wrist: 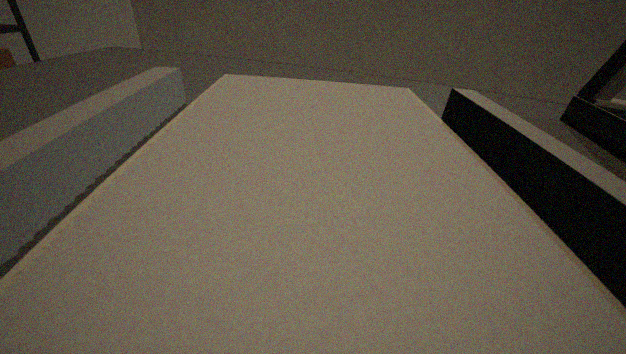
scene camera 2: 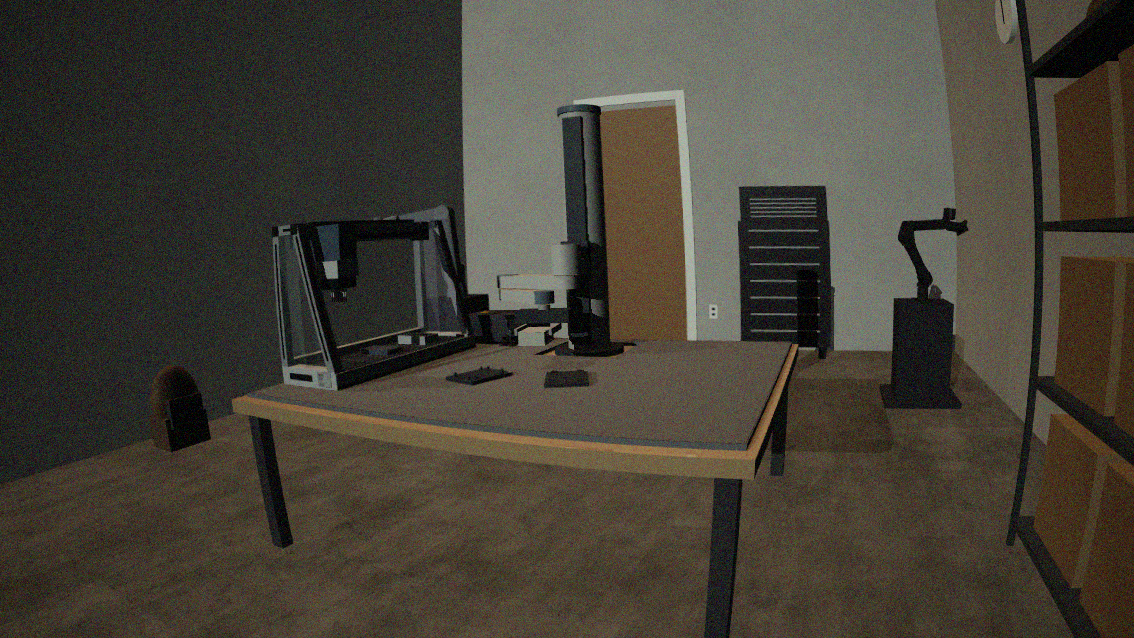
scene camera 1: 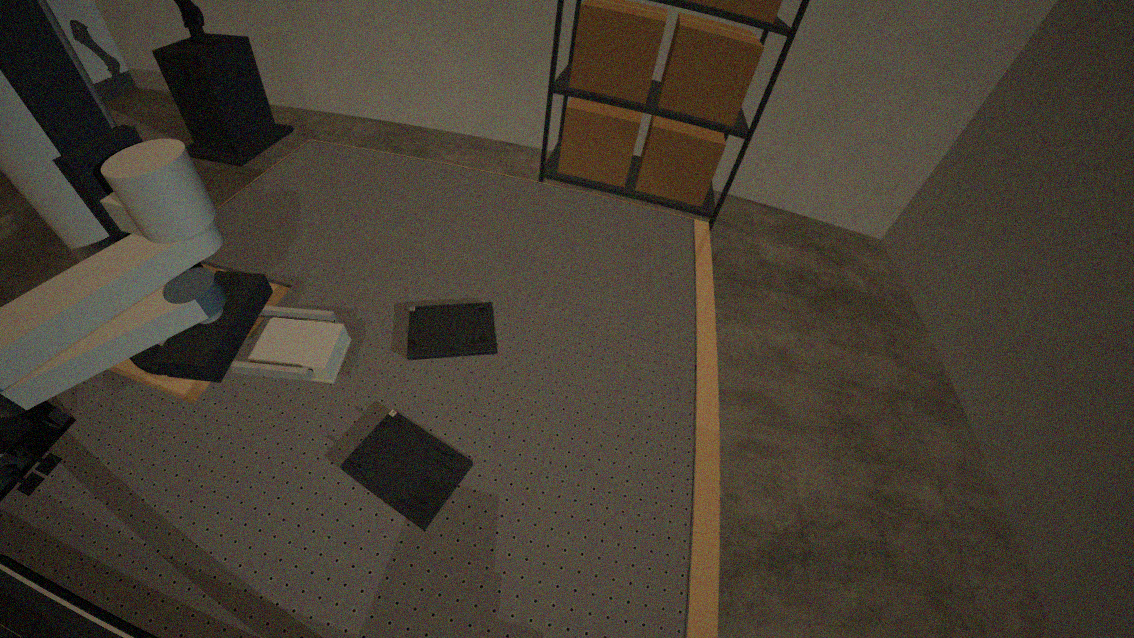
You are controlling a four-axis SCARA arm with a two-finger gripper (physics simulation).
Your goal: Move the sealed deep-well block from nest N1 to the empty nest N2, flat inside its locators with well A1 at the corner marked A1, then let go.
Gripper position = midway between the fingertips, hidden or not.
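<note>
I am holding a deep-well block (scene camera 1: 321, 346) in my gripper (scene camera 1: 322, 344), and the block touches nothing else. A dark nest plate (scene camera 1: 439, 331) is there for me to see too. The wrist view gives me my gripper (wrist: 317, 103) together with the block (wrist: 269, 208), while in scene camera 2 I see my gripper (scene camera 2: 532, 332) again.
</note>
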